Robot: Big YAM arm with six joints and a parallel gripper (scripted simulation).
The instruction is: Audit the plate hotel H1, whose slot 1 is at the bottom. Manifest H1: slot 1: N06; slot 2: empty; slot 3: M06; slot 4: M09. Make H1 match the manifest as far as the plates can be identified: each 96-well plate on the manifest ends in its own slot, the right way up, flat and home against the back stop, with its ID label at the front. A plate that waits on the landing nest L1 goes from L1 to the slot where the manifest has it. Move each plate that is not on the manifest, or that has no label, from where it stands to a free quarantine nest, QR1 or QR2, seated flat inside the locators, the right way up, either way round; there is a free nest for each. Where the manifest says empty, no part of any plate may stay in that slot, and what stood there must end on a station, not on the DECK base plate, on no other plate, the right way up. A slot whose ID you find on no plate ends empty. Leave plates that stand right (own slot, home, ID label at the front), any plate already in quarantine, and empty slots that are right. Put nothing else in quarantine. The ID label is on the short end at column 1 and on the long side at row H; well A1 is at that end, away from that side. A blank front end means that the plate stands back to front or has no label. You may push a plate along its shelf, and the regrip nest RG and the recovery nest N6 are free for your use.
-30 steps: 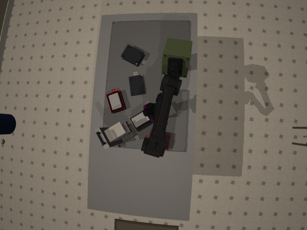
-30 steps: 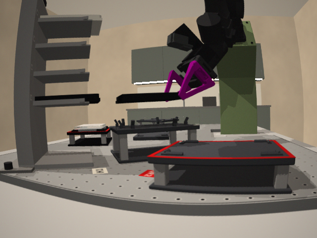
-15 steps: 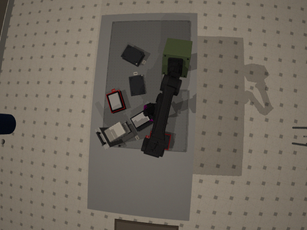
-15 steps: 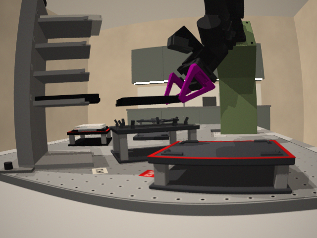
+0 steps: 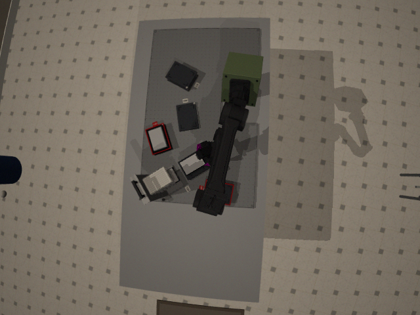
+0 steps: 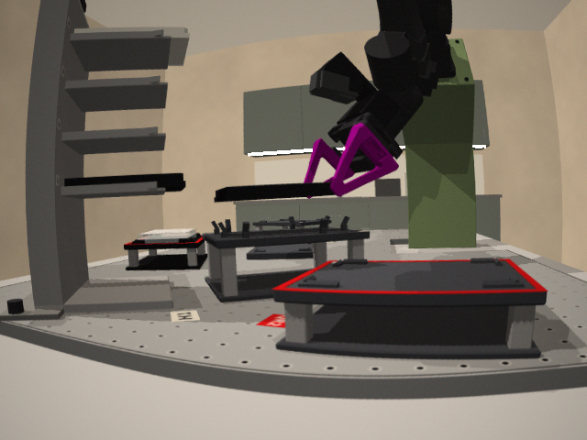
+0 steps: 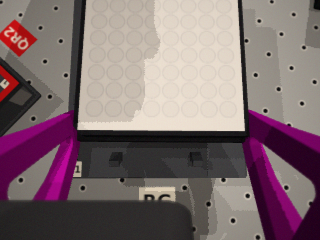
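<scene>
The regrip nest RG lies 50 mm below my hand, 40 mm to the left of it and 40 mm ahead of it. The rest, counted from my hand: quarantine nest QR2: 180 mm to the left, 110 mm behind, 70 mm below; then QR2 tag: 170 mm to the left, 110 mm below, 10 mm behind; then A1 mark: 50 mm below, 50 mm behind, 30 mm to the left.
</scene>
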